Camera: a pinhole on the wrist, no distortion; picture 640 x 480 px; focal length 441.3 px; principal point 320.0 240.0 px. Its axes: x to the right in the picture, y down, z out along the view. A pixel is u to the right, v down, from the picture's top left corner.
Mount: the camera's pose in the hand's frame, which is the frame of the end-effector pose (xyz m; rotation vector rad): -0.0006 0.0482 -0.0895 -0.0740 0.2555 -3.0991
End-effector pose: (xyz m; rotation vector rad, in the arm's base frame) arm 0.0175 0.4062 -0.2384 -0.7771 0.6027 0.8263
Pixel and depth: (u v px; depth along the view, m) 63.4 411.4 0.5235
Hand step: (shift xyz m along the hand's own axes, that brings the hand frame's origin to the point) 0.3350 -0.2269 0.3793
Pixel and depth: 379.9 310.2 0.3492
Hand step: -0.0290 -0.0651 0.2476
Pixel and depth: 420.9 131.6 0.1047
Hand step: -0.0200 0.0557 0.0190
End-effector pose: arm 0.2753 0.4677 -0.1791 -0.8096 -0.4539 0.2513
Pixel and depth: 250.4 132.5 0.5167
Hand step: 0.1032 0.0910 0.4367
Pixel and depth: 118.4 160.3 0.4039
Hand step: 0.2018 0.0608 0.3122
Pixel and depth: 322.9 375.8 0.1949
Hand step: 0.0095 -0.0427 0.0927
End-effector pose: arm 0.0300 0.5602 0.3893 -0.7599 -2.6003 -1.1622
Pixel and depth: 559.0 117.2 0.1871
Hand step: -0.0938 0.0655 0.1080
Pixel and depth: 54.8 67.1 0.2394
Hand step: 0.1525 0.1067 0.1554
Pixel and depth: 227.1 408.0 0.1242
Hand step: 0.0330 -0.0177 0.0239
